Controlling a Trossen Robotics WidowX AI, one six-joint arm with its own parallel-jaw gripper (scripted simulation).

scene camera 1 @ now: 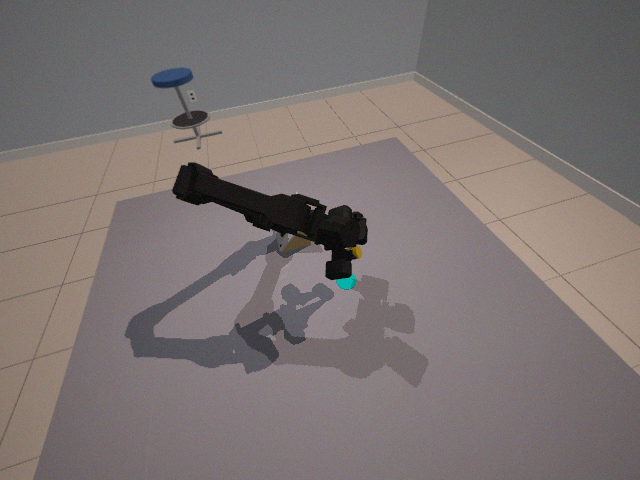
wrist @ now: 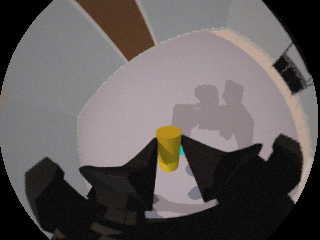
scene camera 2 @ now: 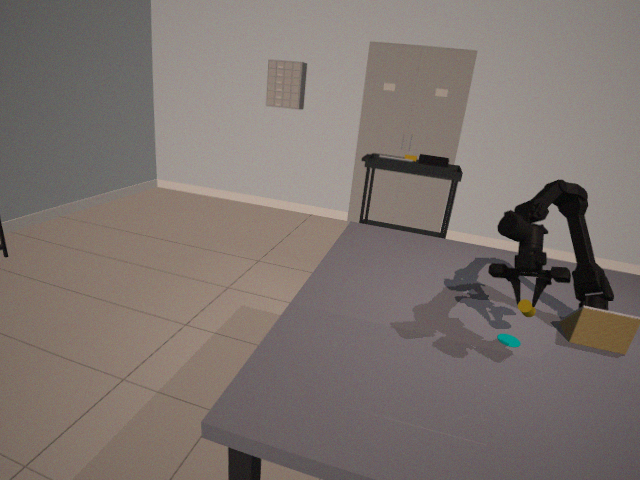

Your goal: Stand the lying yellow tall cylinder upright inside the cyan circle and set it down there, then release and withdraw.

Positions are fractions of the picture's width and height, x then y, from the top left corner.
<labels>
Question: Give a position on a yellow tall cylinder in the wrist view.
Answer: At 0.53, 0.58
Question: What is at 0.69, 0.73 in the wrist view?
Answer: The gripper.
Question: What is the gripper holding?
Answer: A yellow tall cylinder.
</labels>
